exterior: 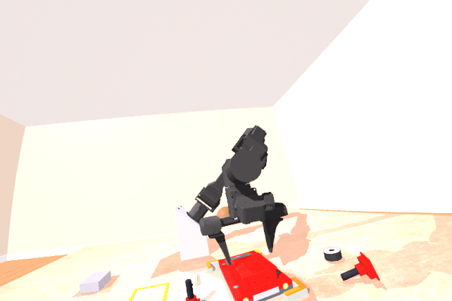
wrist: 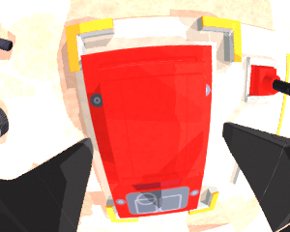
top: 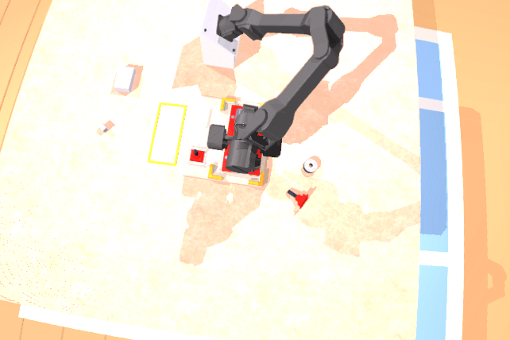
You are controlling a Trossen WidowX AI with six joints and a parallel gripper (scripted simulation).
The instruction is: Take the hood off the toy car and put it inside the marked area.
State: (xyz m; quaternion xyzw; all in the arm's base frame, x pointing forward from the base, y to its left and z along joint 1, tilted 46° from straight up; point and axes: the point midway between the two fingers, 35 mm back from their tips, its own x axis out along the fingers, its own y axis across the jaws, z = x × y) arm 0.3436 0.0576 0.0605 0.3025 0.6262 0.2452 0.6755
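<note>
My gripper tip is now 20 mm above the hood. Round my gripper tip: black peg: 20 mm ahead, 130 mm to the right, 30 mm below.
</note>
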